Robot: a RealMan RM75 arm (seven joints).
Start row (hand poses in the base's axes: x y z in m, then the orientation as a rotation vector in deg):
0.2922, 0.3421, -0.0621, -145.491, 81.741, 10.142
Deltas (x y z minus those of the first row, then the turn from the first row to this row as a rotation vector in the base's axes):
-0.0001, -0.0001, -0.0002, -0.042, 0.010, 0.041
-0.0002, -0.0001, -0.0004, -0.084, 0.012, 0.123
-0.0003, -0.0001, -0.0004, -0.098, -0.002, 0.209
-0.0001, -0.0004, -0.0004, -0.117, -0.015, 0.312
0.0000, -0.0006, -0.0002, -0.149, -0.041, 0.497
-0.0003, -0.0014, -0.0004, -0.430, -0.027, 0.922
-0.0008, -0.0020, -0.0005, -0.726, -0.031, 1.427
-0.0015, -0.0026, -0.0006, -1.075, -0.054, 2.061
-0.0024, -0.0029, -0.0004, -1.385, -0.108, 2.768
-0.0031, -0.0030, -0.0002, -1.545, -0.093, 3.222
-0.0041, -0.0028, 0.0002, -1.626, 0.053, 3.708
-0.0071, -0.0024, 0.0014, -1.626, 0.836, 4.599
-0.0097, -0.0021, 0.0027, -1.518, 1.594, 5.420
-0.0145, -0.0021, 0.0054, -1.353, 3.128, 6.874
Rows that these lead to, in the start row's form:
0.2921, 0.3420, -0.0623, -145.558, 81.712, 10.134
0.2920, 0.3420, -0.0625, -145.654, 81.629, 10.122
0.2919, 0.3420, -0.0625, -145.727, 81.523, 10.109
0.2921, 0.3417, -0.0625, -145.816, 81.399, 10.096
0.2922, 0.3415, -0.0623, -145.974, 81.172, 10.072
0.2919, 0.3407, -0.0625, -146.522, 80.770, 9.972
0.2914, 0.3401, -0.0626, -147.135, 80.263, 9.852
0.2907, 0.3395, -0.0627, -147.880, 79.607, 9.692
0.2898, 0.3392, -0.0625, -148.635, 78.825, 9.530
0.2891, 0.3391, -0.0623, -149.100, 78.321, 9.516
0.2881, 0.3393, -0.0619, -149.560, 77.788, 9.732
0.2851, 0.3397, -0.0607, -150.422, 76.924, 10.903
0.2825, 0.3400, -0.0594, -151.127, 76.084, 12.105
0.2777, 0.3400, -0.0567, -152.420, 74.649, 14.477

